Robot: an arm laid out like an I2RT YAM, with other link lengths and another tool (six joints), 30 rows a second.
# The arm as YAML. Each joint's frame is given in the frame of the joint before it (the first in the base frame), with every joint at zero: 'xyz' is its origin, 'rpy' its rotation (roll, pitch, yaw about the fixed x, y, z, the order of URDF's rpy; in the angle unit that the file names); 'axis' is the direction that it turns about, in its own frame. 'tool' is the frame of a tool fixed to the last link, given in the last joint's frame.
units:
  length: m
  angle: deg
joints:
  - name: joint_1
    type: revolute
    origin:
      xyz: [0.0, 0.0, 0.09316]
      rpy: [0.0, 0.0, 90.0]
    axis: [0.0, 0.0, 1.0]
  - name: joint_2
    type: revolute
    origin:
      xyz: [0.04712, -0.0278, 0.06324]
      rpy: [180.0, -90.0, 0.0]
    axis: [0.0, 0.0, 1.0]
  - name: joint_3
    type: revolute
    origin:
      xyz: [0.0, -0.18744, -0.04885]
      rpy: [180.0, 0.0, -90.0]
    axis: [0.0, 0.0, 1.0]
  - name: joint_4
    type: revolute
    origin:
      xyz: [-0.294, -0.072, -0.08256]
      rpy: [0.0, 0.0, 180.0]
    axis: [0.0, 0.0, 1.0]
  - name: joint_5
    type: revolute
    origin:
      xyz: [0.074, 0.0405, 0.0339]
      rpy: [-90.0, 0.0, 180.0]
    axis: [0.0, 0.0, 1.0]
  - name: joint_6
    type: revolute
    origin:
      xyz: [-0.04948, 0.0, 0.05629]
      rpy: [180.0, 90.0, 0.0]
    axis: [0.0, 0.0, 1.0]
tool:
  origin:
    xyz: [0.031, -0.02, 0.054]
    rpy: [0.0, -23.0, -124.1]
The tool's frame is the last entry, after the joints.
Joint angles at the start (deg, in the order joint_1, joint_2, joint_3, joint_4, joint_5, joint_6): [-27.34, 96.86, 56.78, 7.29, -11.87, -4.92]
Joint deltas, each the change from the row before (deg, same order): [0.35, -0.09, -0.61, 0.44, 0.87, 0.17]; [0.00, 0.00, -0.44, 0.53, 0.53, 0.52]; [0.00, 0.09, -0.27, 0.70, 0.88, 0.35]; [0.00, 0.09, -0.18, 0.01, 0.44, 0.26]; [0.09, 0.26, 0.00, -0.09, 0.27, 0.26]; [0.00, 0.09, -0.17, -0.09, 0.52, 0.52]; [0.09, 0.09, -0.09, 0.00, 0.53, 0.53]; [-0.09, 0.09, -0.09, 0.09, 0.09, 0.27]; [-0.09, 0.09, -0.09, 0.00, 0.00, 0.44]
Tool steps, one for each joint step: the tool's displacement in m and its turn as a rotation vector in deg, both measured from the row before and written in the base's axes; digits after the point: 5 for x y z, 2 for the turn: [-0.00081, 0.00190, -0.00294, -0.24, 0.25, -0.47]; [-0.00094, -0.00083, -0.00190, 0.13, -0.06, -0.72]; [-0.00031, -0.00173, -0.00105, -0.29, -0.17, -0.93]; [-0.00078, -0.00060, -0.00208, 0.12, 0.28, -0.51]; [-0.00013, 0.00022, -0.00227, 0.24, 0.32, -0.28]; [-0.00092, -0.00084, -0.00222, 0.32, 0.32, -0.72]; [-0.00033, -0.00035, -0.00139, 0.24, 0.16, -0.64]; [-0.00051, -0.00090, -0.00107, 0.21, 0.03, -0.31]; [-0.00061, -0.00078, -0.00123, 0.43, 0.05, -0.33]
